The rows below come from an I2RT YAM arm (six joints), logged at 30 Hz.
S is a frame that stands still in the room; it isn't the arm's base.
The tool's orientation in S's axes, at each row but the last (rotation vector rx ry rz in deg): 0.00 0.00 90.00; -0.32 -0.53 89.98; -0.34 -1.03 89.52; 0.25 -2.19 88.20; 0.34 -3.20 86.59; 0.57 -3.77 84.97; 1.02 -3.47 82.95; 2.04 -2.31 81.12; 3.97 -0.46 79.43; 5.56 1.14 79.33; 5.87 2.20 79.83; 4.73 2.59 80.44; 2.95 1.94 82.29
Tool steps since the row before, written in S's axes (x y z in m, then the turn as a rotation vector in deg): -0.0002 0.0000 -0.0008 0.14 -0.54 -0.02; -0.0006 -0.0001 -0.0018 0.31 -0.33 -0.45; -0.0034 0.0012 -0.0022 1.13 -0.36 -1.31; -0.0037 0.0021 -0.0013 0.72 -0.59 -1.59; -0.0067 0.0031 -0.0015 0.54 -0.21 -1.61; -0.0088 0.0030 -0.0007 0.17 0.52 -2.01; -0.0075 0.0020 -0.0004 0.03 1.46 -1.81; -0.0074 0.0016 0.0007 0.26 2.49 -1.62; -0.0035 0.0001 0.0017 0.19 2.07 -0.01; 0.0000 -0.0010 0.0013 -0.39 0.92 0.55; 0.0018 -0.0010 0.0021 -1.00 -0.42 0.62; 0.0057 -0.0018 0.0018 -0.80 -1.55 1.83; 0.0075 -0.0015 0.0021 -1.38 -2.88 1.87
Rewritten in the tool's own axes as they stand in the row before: 0.0000 0.0002 -0.0008 -0.54 -0.14 -0.02; -0.0001 0.0006 -0.0018 -0.33 -0.31 -0.45; 0.0012 0.0034 -0.0022 -0.36 -1.11 -1.32; 0.0019 0.0038 -0.0013 -0.61 -0.70 -1.59; 0.0026 0.0069 -0.0014 -0.24 -0.50 -1.62; 0.0022 0.0090 -0.0005 0.43 -0.06 -2.04; 0.0011 0.0077 -0.0003 1.36 0.19 -1.88; 0.0005 0.0076 0.0007 2.42 0.13 -1.74; -0.0005 0.0035 0.0016 2.07 0.19 -0.11; -0.0009 -0.0001 0.0014 0.85 0.59 0.47; -0.0006 -0.0017 0.0023 -0.57 0.97 0.55; -0.0008 -0.0057 0.0023 -1.63 0.69 1.81; -0.0005 -0.0075 0.0025 -3.02 1.09 1.84
